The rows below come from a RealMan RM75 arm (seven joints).
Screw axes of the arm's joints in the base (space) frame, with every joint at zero. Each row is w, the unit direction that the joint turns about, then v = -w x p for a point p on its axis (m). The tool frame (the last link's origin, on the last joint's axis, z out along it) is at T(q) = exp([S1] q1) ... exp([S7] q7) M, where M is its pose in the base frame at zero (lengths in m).
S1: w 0 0 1 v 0 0 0
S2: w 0 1 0 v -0.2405 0 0
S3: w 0 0 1 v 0 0 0
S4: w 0 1 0 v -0.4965 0 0
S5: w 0 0 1 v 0 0 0
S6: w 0 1 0 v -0.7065 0 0
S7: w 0 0 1 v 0 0 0
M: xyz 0 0 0.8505 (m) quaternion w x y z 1 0 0 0
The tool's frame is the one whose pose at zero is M.
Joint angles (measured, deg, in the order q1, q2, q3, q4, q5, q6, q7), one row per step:
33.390, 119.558, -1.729, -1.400, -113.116, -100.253, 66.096
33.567, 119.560, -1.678, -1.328, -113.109, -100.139, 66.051
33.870, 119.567, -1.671, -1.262, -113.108, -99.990, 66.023
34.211, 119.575, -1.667, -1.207, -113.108, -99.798, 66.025
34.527, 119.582, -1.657, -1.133, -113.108, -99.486, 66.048
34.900, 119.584, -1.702, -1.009, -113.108, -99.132, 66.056
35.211, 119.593, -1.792, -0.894, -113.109, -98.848, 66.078
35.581, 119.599, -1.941, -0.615, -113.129, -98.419, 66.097
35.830, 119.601, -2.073, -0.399, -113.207, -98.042, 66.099
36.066, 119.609, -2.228, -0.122, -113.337, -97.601, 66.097
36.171, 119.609, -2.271, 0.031, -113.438, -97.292, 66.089
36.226, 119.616, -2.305, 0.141, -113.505, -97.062, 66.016
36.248, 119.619, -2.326, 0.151, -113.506, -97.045, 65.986
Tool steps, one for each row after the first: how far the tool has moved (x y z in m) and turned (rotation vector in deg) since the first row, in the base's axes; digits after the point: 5 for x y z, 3 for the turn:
-0.00089, 0.00085, -0.00022, 0.021, -0.003, 0.068
-0.00243, 0.00216, -0.00061, -0.011, -0.041, 0.254
-0.00410, 0.00369, -0.00104, -0.069, -0.100, 0.438
-0.00550, 0.00528, -0.00165, -0.164, -0.199, 0.491
-0.00724, 0.00700, -0.00252, -0.318, -0.324, 0.599
-0.00879, 0.00829, -0.00341, -0.505, -0.425, 0.719
-0.01078, 0.00965, -0.00503, -0.857, -0.525, 0.819
-0.01206, 0.01050, -0.00648, -1.179, -0.681, 0.866
-0.01333, 0.01115, -0.00835, -1.598, -0.865, 0.887
-0.01378, 0.01154, -0.00942, -1.819, -1.008, 0.818
-0.01400, 0.01173, -0.01024, -1.928, -1.145, 0.761
-0.01413, 0.01178, -0.01035, -1.930, -1.172, 0.789

